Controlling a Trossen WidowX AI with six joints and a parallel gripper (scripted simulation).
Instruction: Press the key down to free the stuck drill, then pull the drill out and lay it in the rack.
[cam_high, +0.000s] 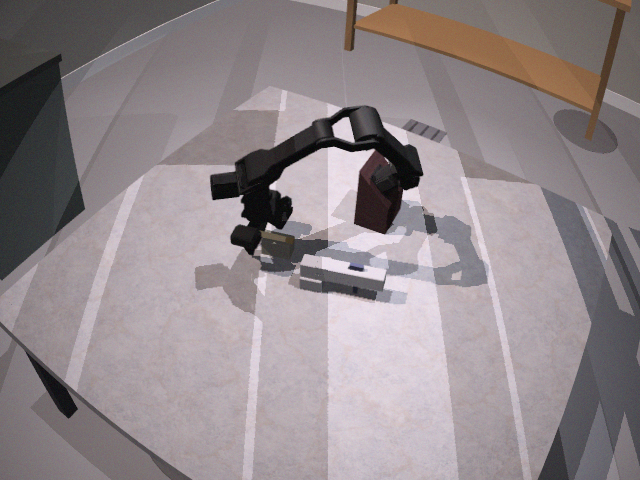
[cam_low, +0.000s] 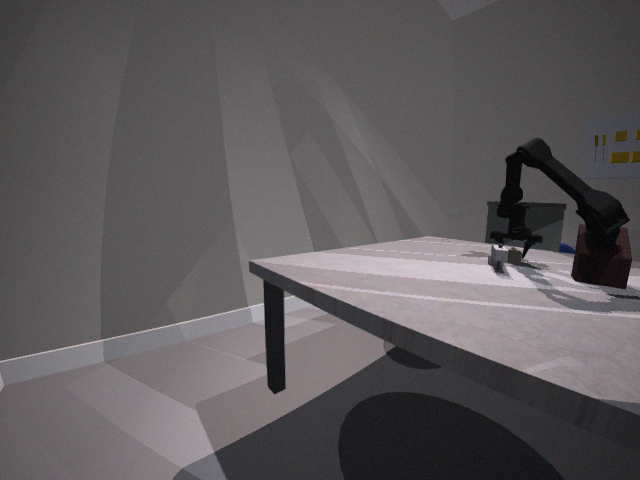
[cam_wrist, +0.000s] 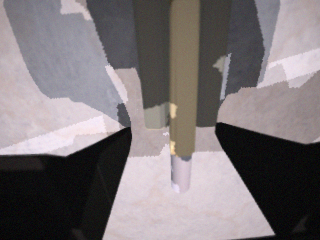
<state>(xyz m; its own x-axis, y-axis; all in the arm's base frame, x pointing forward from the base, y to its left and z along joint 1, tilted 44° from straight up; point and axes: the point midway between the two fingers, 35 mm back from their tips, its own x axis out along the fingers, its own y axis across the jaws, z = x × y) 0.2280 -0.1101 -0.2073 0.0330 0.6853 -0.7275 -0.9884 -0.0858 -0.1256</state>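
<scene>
The drill is 10 mm behind my gripper tip, 40 mm to the left of it and 40 mm above it. Round my gripper tip: grey housing (40 mm ahead, 230 mm to the left, 40 mm above); then key (40 mm ahead, 260 mm to the left, 50 mm above); then rack (10 mm behind, 50 mm to the left, 10 mm above).
</scene>
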